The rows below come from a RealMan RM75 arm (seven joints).
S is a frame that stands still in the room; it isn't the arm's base.
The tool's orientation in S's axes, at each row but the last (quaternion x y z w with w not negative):
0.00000, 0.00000, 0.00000, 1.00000
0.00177, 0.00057, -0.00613, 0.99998
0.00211, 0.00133, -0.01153, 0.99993
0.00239, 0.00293, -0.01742, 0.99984
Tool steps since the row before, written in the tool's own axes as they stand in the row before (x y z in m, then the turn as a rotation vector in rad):
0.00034, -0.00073, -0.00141, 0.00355, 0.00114, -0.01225
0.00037, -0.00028, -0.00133, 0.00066, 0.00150, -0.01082
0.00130, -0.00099, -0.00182, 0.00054, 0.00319, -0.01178
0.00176, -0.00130, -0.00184, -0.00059, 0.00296, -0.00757
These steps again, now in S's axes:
0.00034, -0.00073, -0.00141, 0.00355, 0.00114, -0.01225
0.00037, -0.00028, -0.00133, 0.00067, 0.00153, -0.01082
0.00127, -0.00101, -0.00183, 0.00058, 0.00323, -0.01177
0.00170, -0.00135, -0.00186, -0.00053, 0.00302, -0.00755

